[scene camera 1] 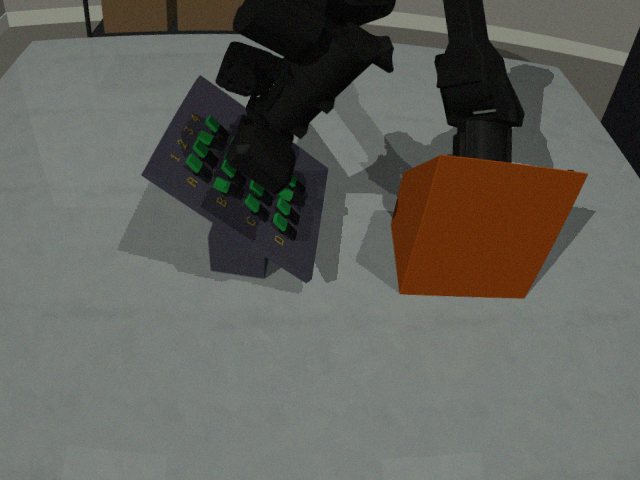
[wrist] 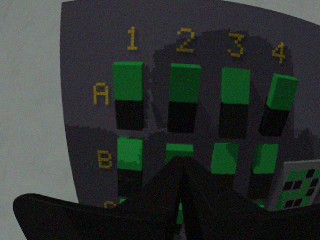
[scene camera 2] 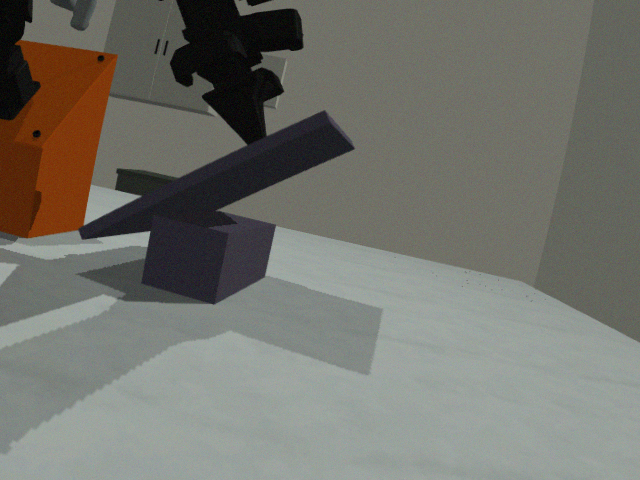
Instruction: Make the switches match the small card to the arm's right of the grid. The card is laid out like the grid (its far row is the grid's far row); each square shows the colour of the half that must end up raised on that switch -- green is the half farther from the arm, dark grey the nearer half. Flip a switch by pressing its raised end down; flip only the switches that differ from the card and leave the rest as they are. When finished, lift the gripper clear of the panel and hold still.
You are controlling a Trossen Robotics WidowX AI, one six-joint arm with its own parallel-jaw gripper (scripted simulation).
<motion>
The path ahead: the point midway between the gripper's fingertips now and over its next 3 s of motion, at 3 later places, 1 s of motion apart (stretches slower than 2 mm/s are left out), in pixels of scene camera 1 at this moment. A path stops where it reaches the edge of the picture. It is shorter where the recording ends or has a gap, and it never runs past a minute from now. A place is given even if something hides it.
My gripper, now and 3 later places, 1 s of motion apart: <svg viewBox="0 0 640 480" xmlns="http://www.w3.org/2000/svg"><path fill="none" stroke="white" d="M231 164L229 166L252 148L255 152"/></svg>
</motion>
